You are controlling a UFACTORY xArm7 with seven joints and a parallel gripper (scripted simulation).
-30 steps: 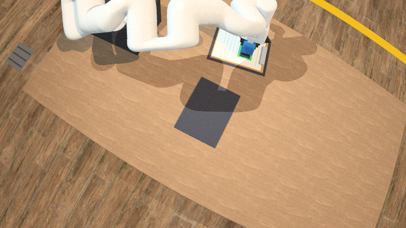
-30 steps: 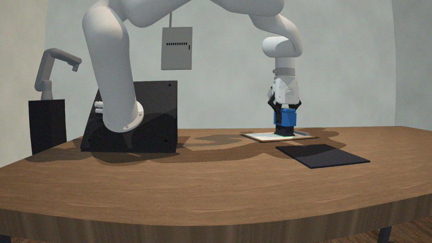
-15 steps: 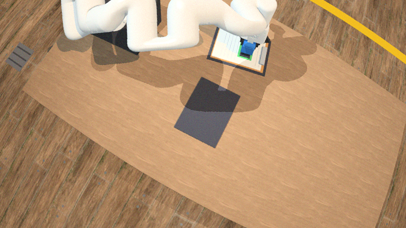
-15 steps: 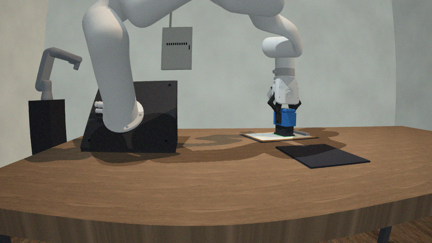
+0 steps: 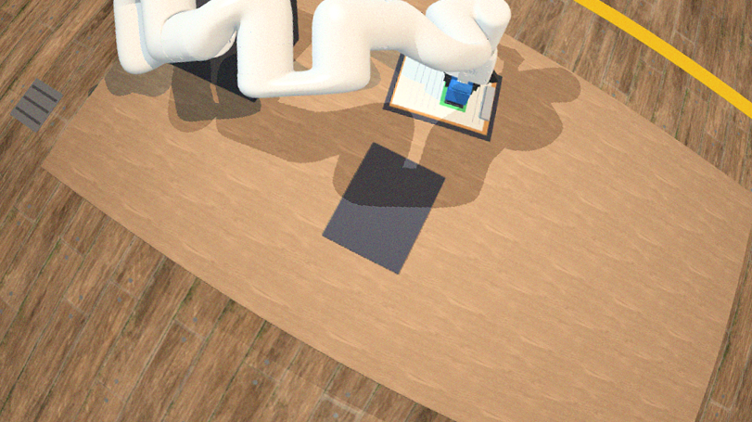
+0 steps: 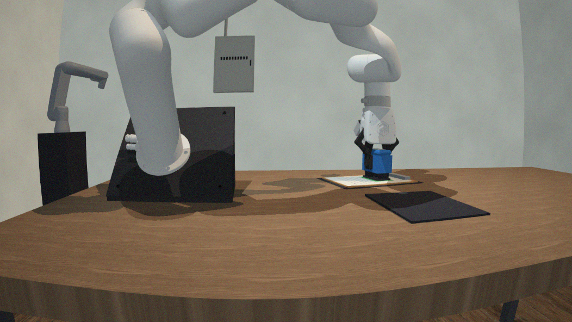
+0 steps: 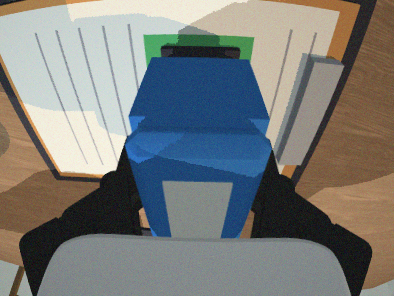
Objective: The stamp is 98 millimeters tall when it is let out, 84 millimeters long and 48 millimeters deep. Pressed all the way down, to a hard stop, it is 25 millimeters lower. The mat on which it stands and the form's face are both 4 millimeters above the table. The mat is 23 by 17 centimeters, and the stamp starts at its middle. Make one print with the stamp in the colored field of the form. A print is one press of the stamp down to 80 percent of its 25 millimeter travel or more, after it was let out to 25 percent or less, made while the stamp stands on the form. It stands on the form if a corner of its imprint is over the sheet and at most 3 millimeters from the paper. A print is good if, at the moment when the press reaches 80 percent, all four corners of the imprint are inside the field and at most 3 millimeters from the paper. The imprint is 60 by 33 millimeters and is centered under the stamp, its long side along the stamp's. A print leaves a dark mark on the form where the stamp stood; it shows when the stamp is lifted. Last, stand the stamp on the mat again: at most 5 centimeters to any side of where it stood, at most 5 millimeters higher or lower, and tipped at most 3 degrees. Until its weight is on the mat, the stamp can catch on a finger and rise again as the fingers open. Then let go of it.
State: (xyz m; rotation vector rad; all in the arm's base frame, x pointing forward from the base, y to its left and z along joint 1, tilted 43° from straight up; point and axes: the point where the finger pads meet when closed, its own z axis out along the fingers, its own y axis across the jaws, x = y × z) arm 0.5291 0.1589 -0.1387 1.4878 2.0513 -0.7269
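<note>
Now: the blue stamp 10 mm below my hand. The rest, counted from my hand: form: 50 mm below, 10 mm to the right, 10 mm behind; dark mat: 320 mm to the right, 50 mm below, 10 mm ahead.
</note>
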